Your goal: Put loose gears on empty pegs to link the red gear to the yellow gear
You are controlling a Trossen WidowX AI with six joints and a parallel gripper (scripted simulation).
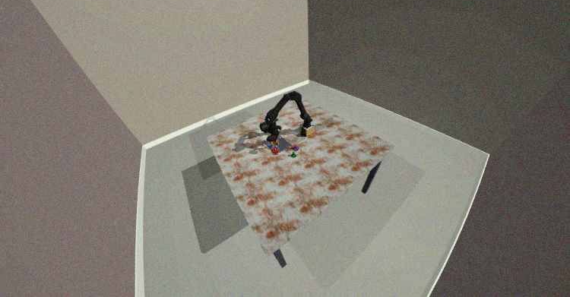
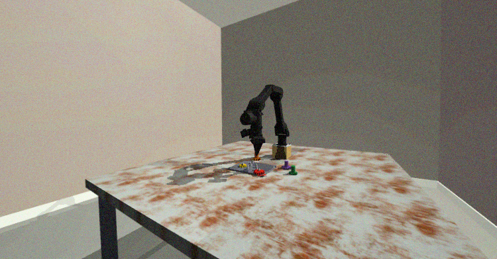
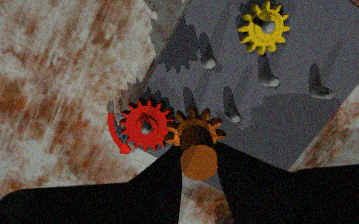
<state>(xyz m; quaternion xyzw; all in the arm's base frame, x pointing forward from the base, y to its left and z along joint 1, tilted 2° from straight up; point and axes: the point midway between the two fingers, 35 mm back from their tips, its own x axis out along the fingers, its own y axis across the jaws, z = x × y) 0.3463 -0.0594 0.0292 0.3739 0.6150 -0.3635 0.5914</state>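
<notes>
The red gear is 3 cm ahead of my gripper tip, 3 cm to the left of it and 7 cm below it. Round my gripper tip: red arrow 6 cm ahead, 5 cm to the left, 8 cm below; yellow gear 3 cm behind, 9 cm to the right, 7 cm below; orange gear 1 cm below.
</notes>
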